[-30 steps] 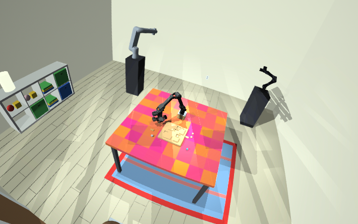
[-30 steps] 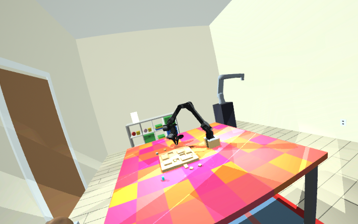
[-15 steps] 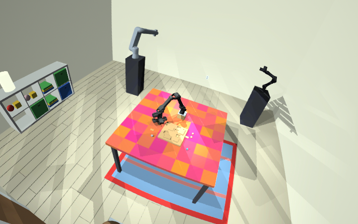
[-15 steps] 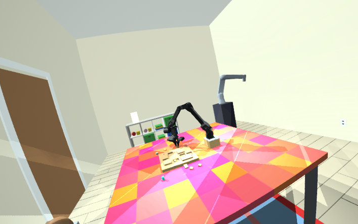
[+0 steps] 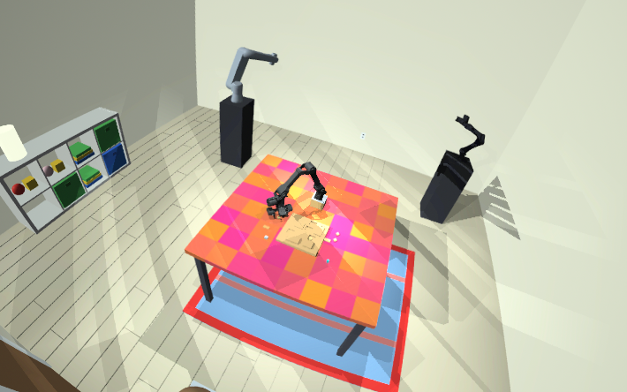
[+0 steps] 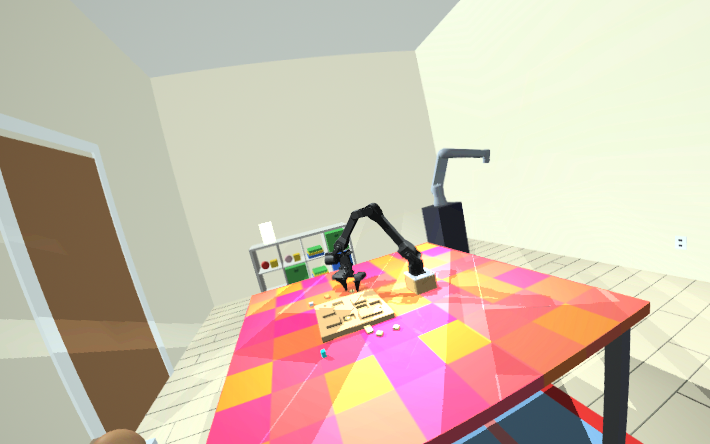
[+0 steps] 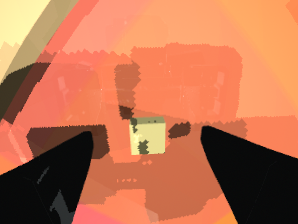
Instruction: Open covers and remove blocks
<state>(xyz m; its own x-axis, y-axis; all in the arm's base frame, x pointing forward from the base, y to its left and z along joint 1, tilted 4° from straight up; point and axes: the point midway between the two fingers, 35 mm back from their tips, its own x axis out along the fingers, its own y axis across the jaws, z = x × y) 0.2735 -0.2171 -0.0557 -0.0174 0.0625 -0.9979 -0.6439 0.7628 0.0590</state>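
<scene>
Now: gripper tip 80 mm short of the tan wooden puzzle board, 230 mm to the right of it and 10 mm below it. The rest, counted from my gripper tip: cyan block 240 mm ahead, 440 mm to the left, 10 mm above.
</scene>
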